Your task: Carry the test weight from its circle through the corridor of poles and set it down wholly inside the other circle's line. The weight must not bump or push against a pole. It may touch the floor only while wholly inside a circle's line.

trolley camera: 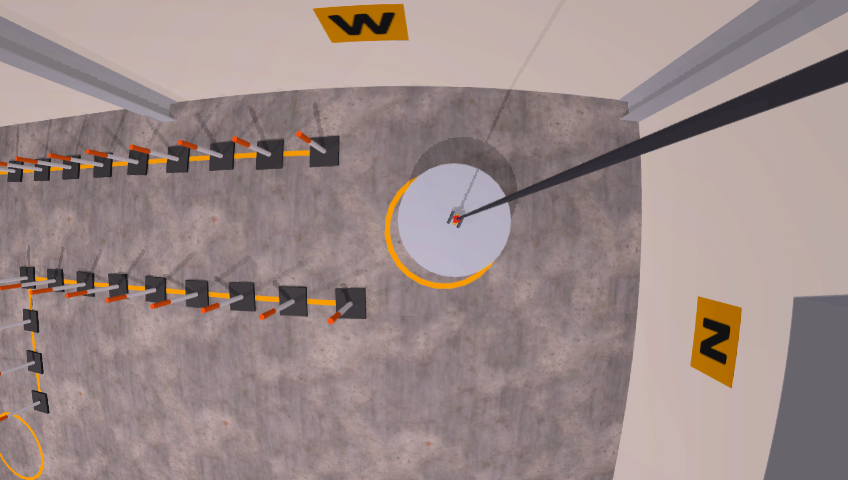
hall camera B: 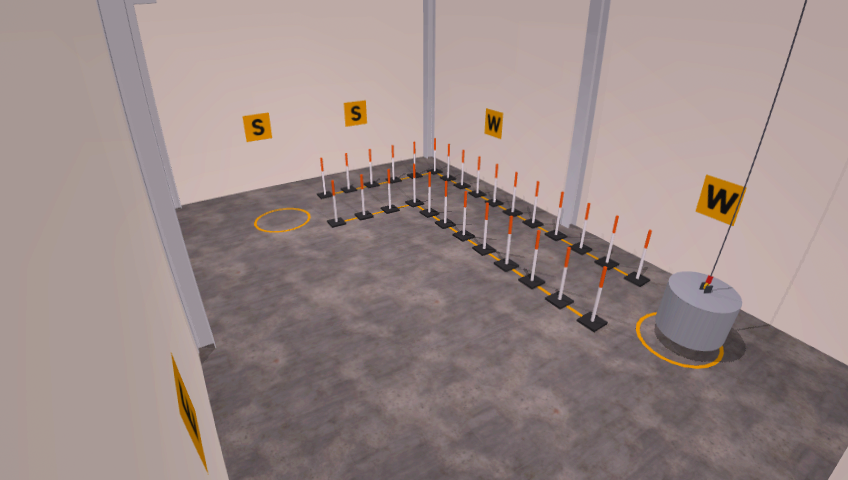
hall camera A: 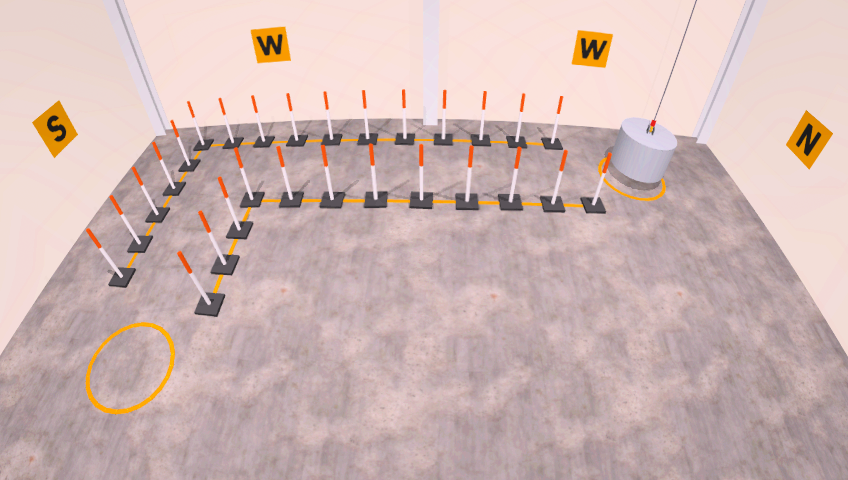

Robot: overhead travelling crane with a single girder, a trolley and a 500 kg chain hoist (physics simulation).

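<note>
The grey cylindrical test weight (hall camera A: 642, 155) (hall camera B: 697, 318) (trolley camera: 431, 240) hangs upright from my hook (hall camera A: 652, 126) (hall camera B: 706, 285) (trolley camera: 456, 219), a little above the floor, its shadow beneath. In the trolley camera it covers the upper right part of its start circle (hall camera A: 647, 198) (hall camera B: 696, 366) (trolley camera: 387, 228); the line shows at its left and below. The hook is shut on the weight's top fitting. The corridor's near end lies between the outer row's end pole (hall camera A: 552, 143) (hall camera B: 637, 278) (trolley camera: 324, 151) and the inner row's end pole (hall camera A: 593, 205) (hall camera B: 592, 321) (trolley camera: 351, 303), apart from the weight. The other circle (hall camera A: 119, 411) (hall camera B: 282, 231) (trolley camera: 41, 455) lies beyond the far end.
Both pole rows run along the west wall, then bend at the inner corner pole (hall camera A: 252, 199) (hall camera B: 414, 202) and the outer corner pole (hall camera A: 203, 143). The short leg ends at an inner pole (hall camera A: 209, 304) (hall camera B: 336, 222) (trolley camera: 40, 402) and an outer pole (hall camera A: 121, 277) (hall camera B: 324, 194).
</note>
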